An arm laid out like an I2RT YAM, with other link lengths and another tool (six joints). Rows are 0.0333 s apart.
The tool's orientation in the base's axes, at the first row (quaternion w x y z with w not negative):
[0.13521 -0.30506 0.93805 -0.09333]
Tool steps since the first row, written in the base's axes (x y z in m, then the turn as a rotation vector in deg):
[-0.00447 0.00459 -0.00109 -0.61 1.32 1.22]
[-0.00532 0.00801 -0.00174 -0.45 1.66 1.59]
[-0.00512 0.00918 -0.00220 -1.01 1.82 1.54]
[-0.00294 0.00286 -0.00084 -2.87 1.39 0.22]
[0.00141 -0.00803 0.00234 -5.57 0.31 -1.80]
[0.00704 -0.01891 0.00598 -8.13 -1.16 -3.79]
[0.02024 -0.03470 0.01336 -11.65 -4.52 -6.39]
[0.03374 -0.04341 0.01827 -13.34 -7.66 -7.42]
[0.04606 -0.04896 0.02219 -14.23 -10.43 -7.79]
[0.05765 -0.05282 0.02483 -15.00 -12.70 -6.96]
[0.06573 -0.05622 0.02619 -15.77 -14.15 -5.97]
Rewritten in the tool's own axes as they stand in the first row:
[0.00095 0.00638 -0.00078 -0.55 1.07 -1.47]
[-0.00031 0.00974 -0.00075 -0.95 1.16 -1.80]
[-0.00107 0.01068 -0.00036 -0.61 1.61 -1.94]
[0.00074 0.00410 -0.00038 1.36 2.62 -1.23]
[0.00324 -0.00777 -0.00103 4.50 3.76 -0.06]
[0.00465 -0.02045 -0.00172 7.76 4.50 1.17]
[0.00237 -0.04215 -0.00314 13.01 4.42 2.84]
[-0.00388 -0.05774 -0.00278 16.41 3.11 3.59]
[-0.01091 -0.06991 -0.00215 18.83 1.48 3.92]
[-0.01813 -0.08000 -0.00069 20.62 -0.12 3.10]
[-0.02265 -0.08748 0.00085 21.89 -1.10 2.06]

